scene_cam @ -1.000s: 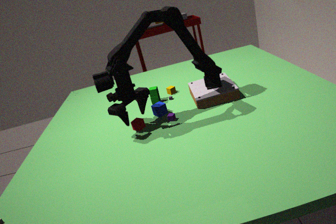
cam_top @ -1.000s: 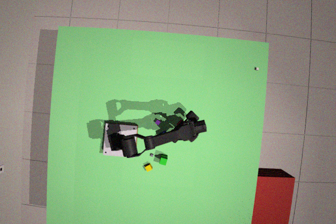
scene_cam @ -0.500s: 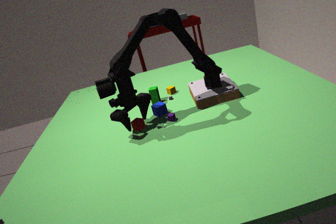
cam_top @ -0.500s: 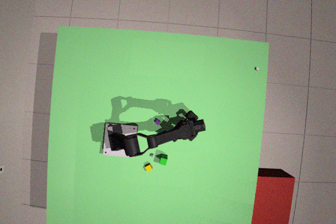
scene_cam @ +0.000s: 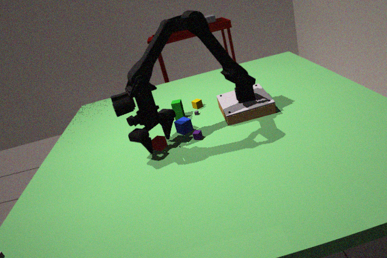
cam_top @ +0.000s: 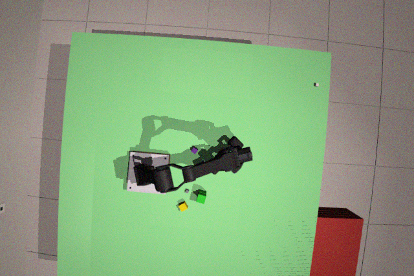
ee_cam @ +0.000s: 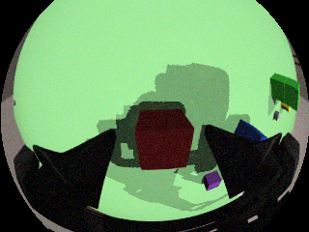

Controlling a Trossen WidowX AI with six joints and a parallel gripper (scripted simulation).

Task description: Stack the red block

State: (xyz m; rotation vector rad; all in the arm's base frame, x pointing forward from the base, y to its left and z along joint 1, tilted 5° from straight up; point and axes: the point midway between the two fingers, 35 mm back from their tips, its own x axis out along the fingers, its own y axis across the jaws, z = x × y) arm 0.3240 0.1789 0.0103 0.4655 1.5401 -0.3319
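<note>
My gripper tip is 10 mm below the red block. Also, from my gripper tip: blue block (90 mm to the right, 80 mm behind, 20 mm above); then tiny grey block (220 mm to the right, 120 mm behind); then small purple block (130 mm behind, 30 mm to the right).
</note>
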